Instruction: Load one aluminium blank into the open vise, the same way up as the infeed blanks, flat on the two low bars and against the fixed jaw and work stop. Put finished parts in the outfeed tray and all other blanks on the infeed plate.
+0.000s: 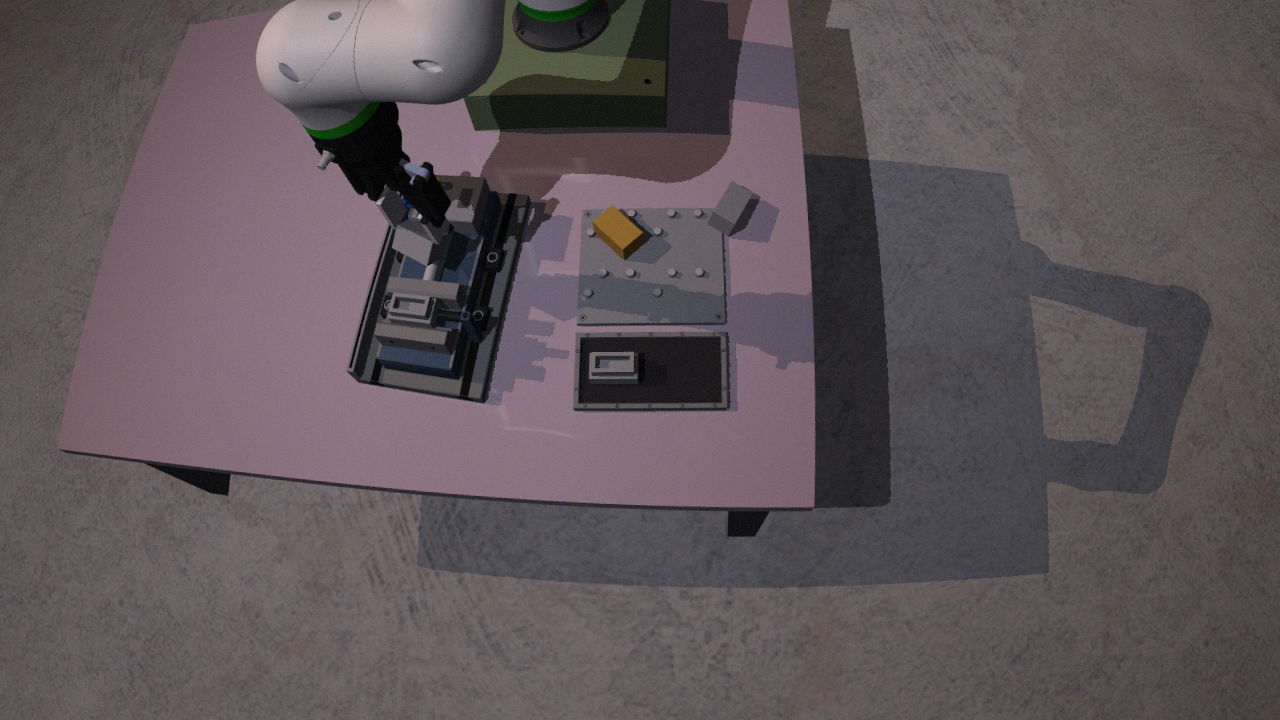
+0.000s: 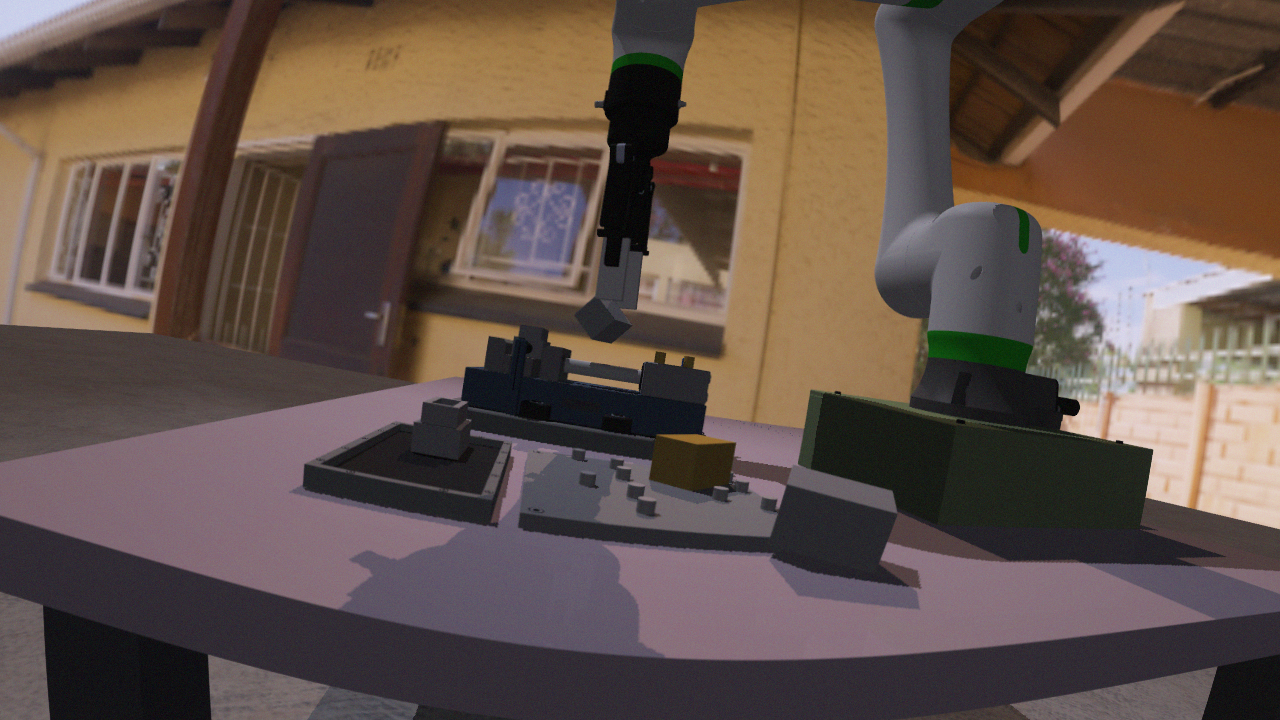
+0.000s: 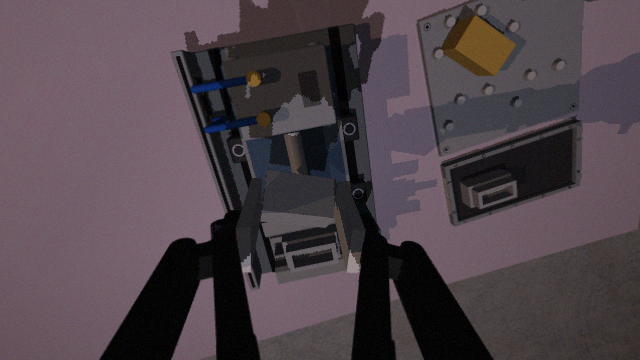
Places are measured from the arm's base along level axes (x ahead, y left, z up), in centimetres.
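Where they show: gripper, fingertip midpoint: (image 1: 420,226) (image 2: 616,304) (image 3: 299,197); arm's base at its link origin: (image 1: 560,18) (image 2: 968,416).
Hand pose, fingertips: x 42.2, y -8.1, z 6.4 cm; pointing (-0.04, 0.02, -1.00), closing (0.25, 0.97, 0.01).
Things, the pixels of their centre, and the offset from my fingertips.
- vise at the middle of its body: (image 2: 586,393) (image 3: 297,175) (image 1: 434,275) dx +1.9, dy -0.3, dz -10.6 cm
- pocketed grey part at the middle of its body: (image 3: 311,248) (image 2: 532,342) (image 1: 412,309) dx +8.9, dy -0.2, dz -5.8 cm
- pocketed part at the middle of its body: (image 2: 444,425) (image 1: 613,366) (image 3: 488,190) dx +10.3, dy +25.2, dz -13.2 cm
- second plain grey blank at the middle of its body: (image 2: 833,517) (image 1: 730,208) dx -14.2, dy +37.0, dz -13.2 cm
- infeed plate at the middle of its body: (image 2: 651,495) (image 1: 651,264) (image 3: 502,69) dx -5.1, dy +27.5, dz -15.1 cm
- orange block at the middle of its body: (image 2: 694,460) (image 1: 618,232) (image 3: 476,48) dx -8.2, dy +22.7, dz -13.0 cm
My gripper (image 1: 414,222) (image 2: 619,297) (image 3: 299,197) is shut on a plain grey blank (image 1: 420,242) (image 2: 602,320) (image 3: 299,194), held tilted above the vise (image 1: 418,360) (image 2: 581,402) (image 3: 280,90). A pocketed grey part (image 1: 412,318) (image 3: 312,248) sits between the vise jaws. The low bars are hidden. Another pocketed part (image 1: 613,377) (image 2: 440,438) (image 3: 486,179) stands in the outfeed tray (image 1: 689,376) (image 2: 393,503) (image 3: 545,160). A second plain grey blank (image 1: 731,208) (image 2: 832,519) leans at the back right corner of the infeed plate (image 1: 626,308) (image 2: 572,517) (image 3: 545,115).
An orange block (image 1: 617,231) (image 2: 691,461) (image 3: 480,45) lies askew on the infeed plate among short pegs. The green robot base (image 1: 572,111) (image 2: 1038,474) stands behind the plate. Two blue clamp handles (image 3: 220,85) (image 3: 225,125) stick out at the vise's back end.
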